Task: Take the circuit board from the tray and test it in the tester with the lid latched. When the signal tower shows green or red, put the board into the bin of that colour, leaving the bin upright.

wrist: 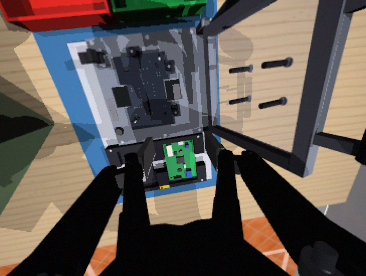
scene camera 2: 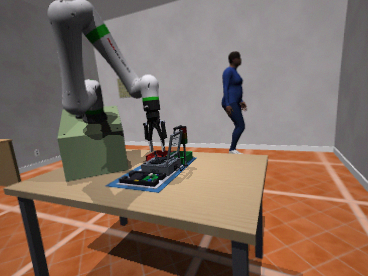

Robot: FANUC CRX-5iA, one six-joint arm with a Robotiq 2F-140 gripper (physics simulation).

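Places are measured from the arm's base along level axes (x ahead, y left, z up), in metres.
Where they show: gripper, between the fingertips: (wrist: 179, 143) (scene camera 2: 157, 151); arm's base, origin of its link: (scene camera 2: 95, 118).
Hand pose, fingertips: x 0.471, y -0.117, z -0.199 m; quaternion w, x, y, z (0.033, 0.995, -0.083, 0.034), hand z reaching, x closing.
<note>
Things, the pixels of their top centre, and the offset from my fingertips. "spot": a spot on its surface instead. Level surfaces: height alone.
- green circuit board, centre of its top: (wrist: 181, 162) (scene camera 2: 150, 176) 0.012 m back, 0.101 m right, 0.114 m down
- black tray, a spot on its surface: (wrist: 119, 153) spot: 0.141 m back, 0.036 m right, 0.123 m down
- green bin, centre of its top: (scene camera 2: 178, 154) 0.042 m ahead, 0.265 m left, 0.094 m down
- signal tower, a spot on its surface: (scene camera 2: 184, 134) spot: 0.130 m ahead, 0.134 m left, 0.069 m up
- blue mat, height of its surface: 0.139 m down
- wooden table, height of its surface: 0.141 m down
The green circuit board (wrist: 180, 161) (scene camera 2: 152, 177) lies in the black tray (wrist: 119, 153) (scene camera 2: 131, 178). My gripper (wrist: 179, 143) (scene camera 2: 157, 148) is partly open and empty, high above the tray and tester area; the board shows between its fingers in the wrist view, far below them. The grey tester (wrist: 111, 117) (scene camera 2: 159, 166) has an empty dark nest. Its framed lid (wrist: 320, 75) (scene camera 2: 175, 141) stands open. The red bin (wrist: 55, 21) (scene camera 2: 156, 154) and green bin (wrist: 155, 11) (scene camera 2: 188, 157) stand upright behind the tester. The signal tower (scene camera 2: 184, 134) is too small to read.
A blue mat (wrist: 55, 65) (scene camera 2: 160, 189) lies under the tray and tester on the wooden table (scene camera 2: 215, 200). The raised lid stands over the tester's right side in the wrist view. The green pedestal (scene camera 2: 90, 155) is at the left. A person in blue (scene camera 2: 233, 90) is beyond the table.
</note>
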